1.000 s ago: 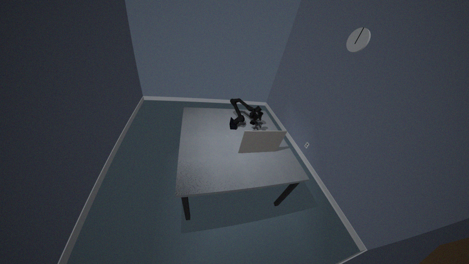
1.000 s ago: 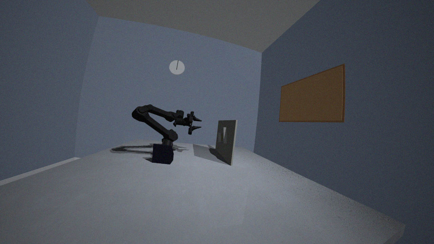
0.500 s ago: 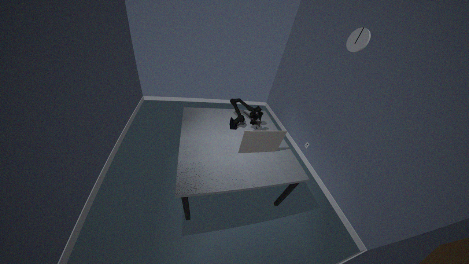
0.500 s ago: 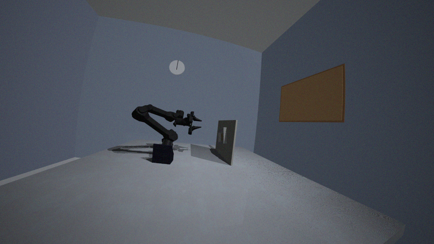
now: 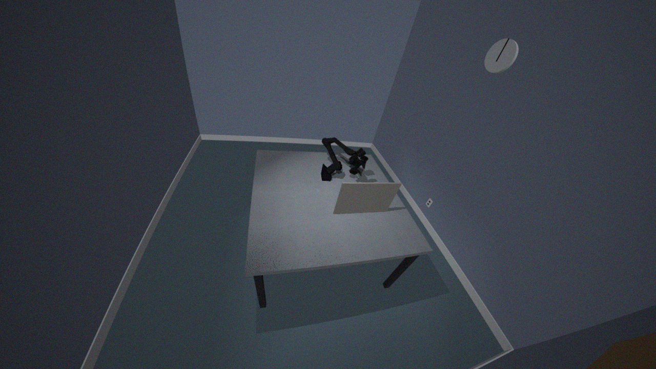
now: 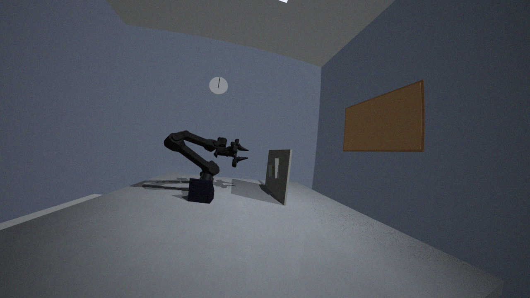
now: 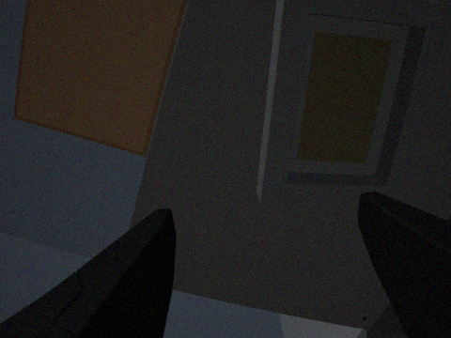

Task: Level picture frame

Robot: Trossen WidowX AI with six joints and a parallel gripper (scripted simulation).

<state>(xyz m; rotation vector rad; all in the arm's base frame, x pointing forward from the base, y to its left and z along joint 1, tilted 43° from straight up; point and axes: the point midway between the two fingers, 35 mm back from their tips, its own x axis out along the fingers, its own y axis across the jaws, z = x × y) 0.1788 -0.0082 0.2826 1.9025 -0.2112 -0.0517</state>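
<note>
Right now my gripper tip is 19 cm short of the picture frame, 9 cm above it and 3 cm to the left of it. Round my gripper tip: wall panel: 20 cm ahead, 10 cm below, 2 cm to the right.
</note>
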